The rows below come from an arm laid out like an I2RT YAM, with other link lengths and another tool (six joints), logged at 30 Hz.
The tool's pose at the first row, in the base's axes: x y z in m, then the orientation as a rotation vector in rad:
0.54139, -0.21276, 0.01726, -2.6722, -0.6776, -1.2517
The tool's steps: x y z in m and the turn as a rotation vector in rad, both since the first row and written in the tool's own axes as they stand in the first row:
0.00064, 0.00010, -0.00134, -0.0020, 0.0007, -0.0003
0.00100, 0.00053, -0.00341, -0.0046, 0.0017, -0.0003
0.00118, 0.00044, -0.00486, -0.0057, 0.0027, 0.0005
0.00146, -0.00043, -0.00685, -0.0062, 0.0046, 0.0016
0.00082, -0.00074, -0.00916, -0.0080, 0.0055, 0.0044
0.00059, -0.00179, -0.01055, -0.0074, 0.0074, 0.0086
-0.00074, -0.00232, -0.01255, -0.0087, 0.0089, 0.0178
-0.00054, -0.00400, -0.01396, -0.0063, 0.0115, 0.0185
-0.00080, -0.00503, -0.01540, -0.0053, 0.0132, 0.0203
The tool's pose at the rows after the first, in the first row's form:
0.54085, -0.21301, 0.01862, -2.6732, -0.6770, -1.2540
0.53979, -0.21386, 0.02028, -2.6745, -0.6757, -1.2570
0.53883, -0.21413, 0.02136, -2.6746, -0.6740, -1.2588
0.53721, -0.21382, 0.02279, -2.6734, -0.6719, -1.2612
0.53509, -0.21442, 0.02379, -2.6741, -0.6670, -1.2629
0.53353, -0.21396, 0.02444, -2.6721, -0.6611, -1.2638
0.53114, -0.21452, 0.02470, -2.6719, -0.6472, -1.2643
0.52953, -0.21335, 0.02563, -2.6679, -0.6470, -1.2657
0.52792, -0.21293, 0.02629, -2.6657, -0.6447, -1.2667

